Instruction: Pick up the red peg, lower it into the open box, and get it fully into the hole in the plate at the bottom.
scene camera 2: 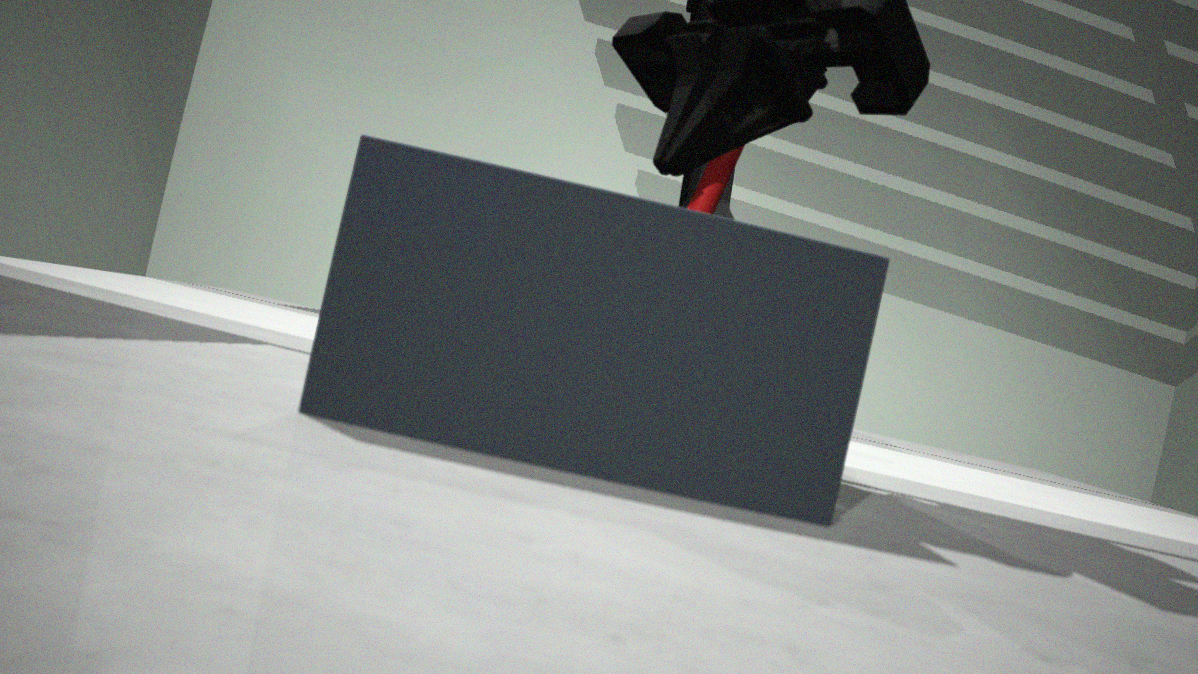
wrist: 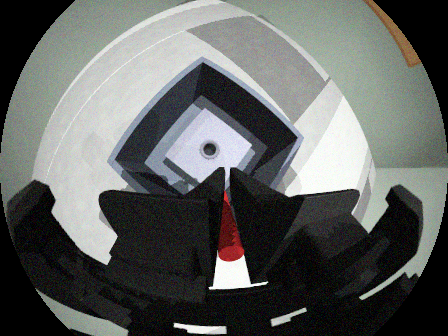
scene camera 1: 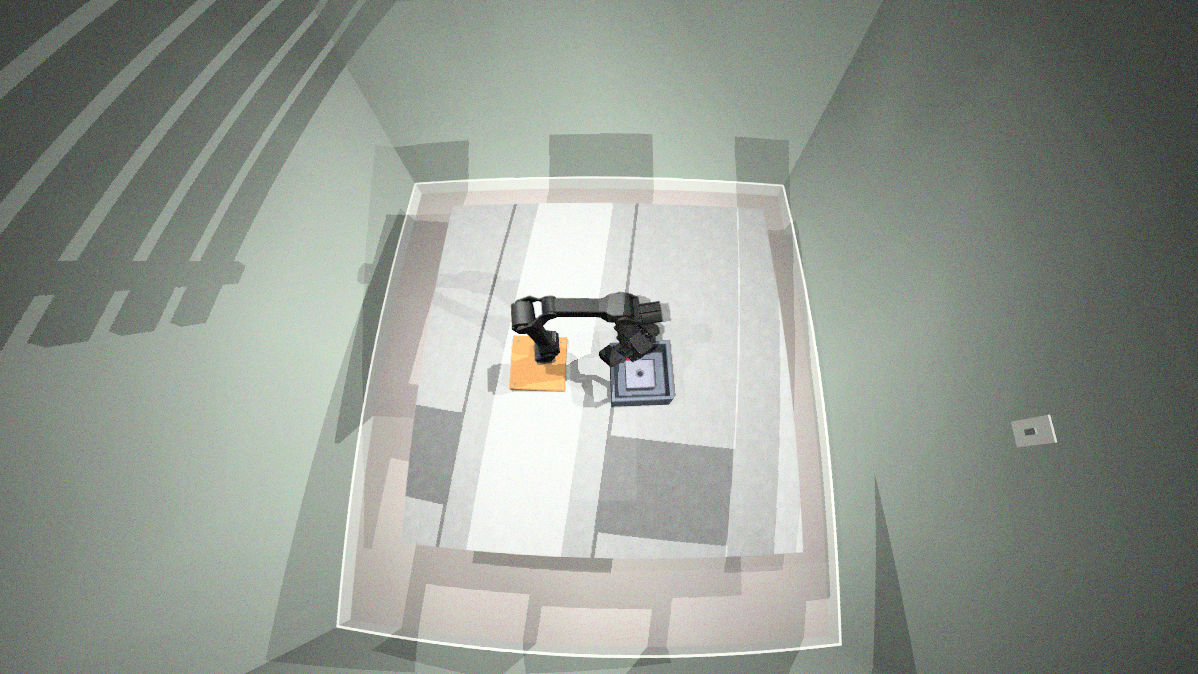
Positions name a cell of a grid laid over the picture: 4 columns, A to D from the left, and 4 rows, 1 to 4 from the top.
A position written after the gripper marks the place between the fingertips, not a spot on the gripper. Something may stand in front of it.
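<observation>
The scene shows the gripper (scene camera 2: C2) (wrist: C3) (scene camera 1: C3). A dark grey box (scene camera 1: C3) is there with it, as is a red peg (scene camera 2: C2) (wrist: C3).
</observation>
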